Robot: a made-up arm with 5 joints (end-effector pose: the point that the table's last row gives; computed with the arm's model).
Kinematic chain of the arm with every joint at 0, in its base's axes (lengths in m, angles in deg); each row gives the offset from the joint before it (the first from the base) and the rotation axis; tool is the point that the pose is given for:
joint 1: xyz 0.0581 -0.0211 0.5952 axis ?
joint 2: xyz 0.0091 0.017 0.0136 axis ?
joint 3: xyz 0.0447 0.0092 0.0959 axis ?
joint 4: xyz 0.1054 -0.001 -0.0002 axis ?
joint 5: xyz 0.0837 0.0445 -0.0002 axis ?
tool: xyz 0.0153 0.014 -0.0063
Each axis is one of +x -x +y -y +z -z.
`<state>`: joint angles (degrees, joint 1 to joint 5).
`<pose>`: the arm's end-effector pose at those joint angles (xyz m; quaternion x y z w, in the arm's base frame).
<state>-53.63 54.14 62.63 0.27 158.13</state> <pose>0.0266 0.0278 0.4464 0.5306 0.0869 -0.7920 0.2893</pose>
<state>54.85 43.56 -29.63 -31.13 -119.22</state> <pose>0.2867 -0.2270 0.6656 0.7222 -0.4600 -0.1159 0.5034</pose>
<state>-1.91 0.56 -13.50 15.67 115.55</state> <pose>0.3119 0.0454 0.7128 -0.8458 -0.0014 0.0290 0.5327</pose>
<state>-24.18 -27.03 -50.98 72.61 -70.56</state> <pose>0.1392 0.1033 0.8378 0.5722 0.0832 0.1974 0.7916</pose>
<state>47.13 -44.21 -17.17 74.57 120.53</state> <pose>0.1811 -0.0696 0.7697 -0.7679 0.3971 -0.1056 0.4915</pose>
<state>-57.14 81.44 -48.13 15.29 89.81</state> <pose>0.1423 0.2261 0.4372 -0.7044 -0.0517 0.5638 0.4280</pose>
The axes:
joint 1: -z
joint 2: +y
joint 3: +y
joint 4: +y
joint 5: -x

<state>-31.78 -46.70 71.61 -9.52 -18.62</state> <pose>0.1498 0.1357 0.6346 0.1180 0.1710 0.2469 0.9465</pose>
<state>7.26 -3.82 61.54 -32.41 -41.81</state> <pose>0.2620 0.0379 0.5799 0.3604 0.1822 -0.1357 0.9047</pose>
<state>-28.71 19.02 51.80 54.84 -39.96</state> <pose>0.0724 0.0830 0.5025 -0.0561 0.8487 -0.1881 0.4911</pose>
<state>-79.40 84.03 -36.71 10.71 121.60</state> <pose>0.0435 0.2109 0.4080 -0.7385 -0.3055 0.5983 0.0578</pose>
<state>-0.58 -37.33 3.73 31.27 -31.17</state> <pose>0.2305 0.0656 0.7760 0.2687 -0.0182 0.0103 0.9630</pose>
